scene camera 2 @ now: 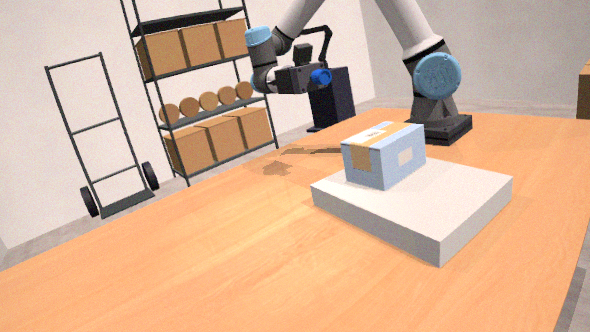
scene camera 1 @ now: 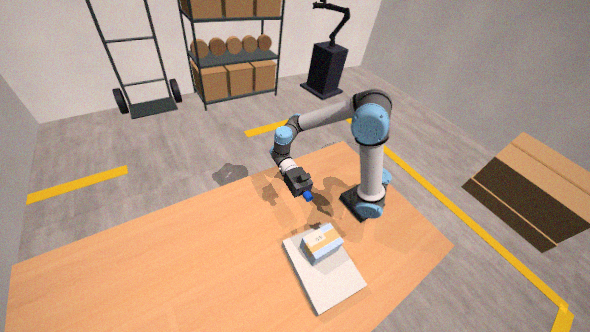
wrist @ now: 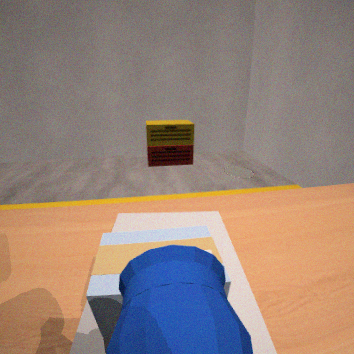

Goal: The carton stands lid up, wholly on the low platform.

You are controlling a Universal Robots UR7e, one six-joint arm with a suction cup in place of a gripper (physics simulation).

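Places are measured from the arm's base along level axes (x right, y down, z ahead), in millimetres.
Pixels of known places: hand, tool point: [scene camera 2: 325,76] [scene camera 1: 309,199] [wrist: 172,284]; arm's base, link origin: [scene camera 2: 434,120].
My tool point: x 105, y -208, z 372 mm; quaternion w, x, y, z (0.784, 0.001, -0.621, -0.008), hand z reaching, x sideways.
For each thing: its top centre in the pictures, then the offset to it from my tool point. Level surfaces: height alone.
- light blue carton, top centre: [wrist: 157,254] [scene camera 2: 382,132] [scene camera 1: 323,239] dx -136, dy +121, dz +23 mm
- low white platform, top centre: [wrist: 169,263] [scene camera 2: 406,181] [scene camera 1: 323,262] dx -193, dy +206, dz +54 mm
- wooden table, surface height: dy +254 mm
The light blue carton [scene camera 1: 322,244] [scene camera 2: 384,152] [wrist: 107,257] stands upright on the low white platform [scene camera 1: 332,287] [scene camera 2: 450,200] [wrist: 240,300], near one end of it. Its top face, with tan tape and a white barcode label, faces up, and its base shows within the platform's edges. My gripper, a blue suction cup [scene camera 1: 308,196] [scene camera 2: 322,77] [wrist: 172,270], is open and holds nothing. It hangs in the air above the table, higher than the carton and apart from it, and points sideways. In the wrist view the cup hides part of the carton.
The wooden table [scene camera 1: 150,260] [scene camera 2: 200,260] [wrist: 310,240] carries the platform and the arm's base [scene camera 1: 362,202] [scene camera 2: 440,127]. A shelf rack [scene camera 1: 204,87], a hand truck [scene camera 1: 152,107] and a dark pedestal [scene camera 1: 327,70] stand behind the table. A large cardboard box [scene camera 1: 545,185] is at the right.
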